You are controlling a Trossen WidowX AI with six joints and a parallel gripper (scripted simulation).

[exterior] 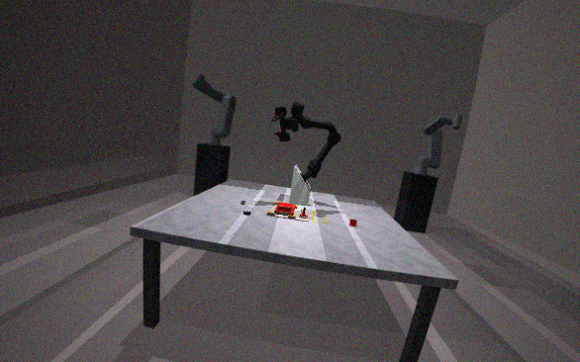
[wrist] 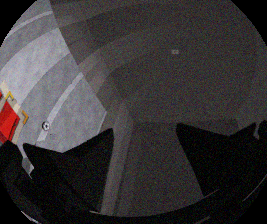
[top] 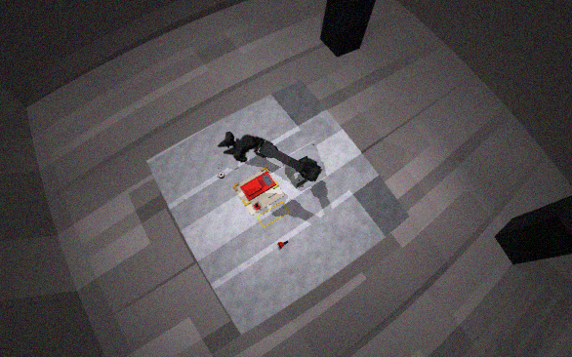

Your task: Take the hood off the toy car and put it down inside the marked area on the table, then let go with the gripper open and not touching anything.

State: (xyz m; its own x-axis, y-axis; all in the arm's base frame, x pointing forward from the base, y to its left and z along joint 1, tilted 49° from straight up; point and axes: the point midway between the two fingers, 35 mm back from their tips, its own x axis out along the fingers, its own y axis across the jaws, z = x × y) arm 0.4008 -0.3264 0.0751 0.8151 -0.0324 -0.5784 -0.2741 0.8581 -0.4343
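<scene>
The red hood lies 100 mm behind my gripper tip, 110 mm to the left of it and 430 mm below it. Round my gripper tip: toy car wheel 30 mm ahead, 80 mm to the right, 460 mm below.
</scene>
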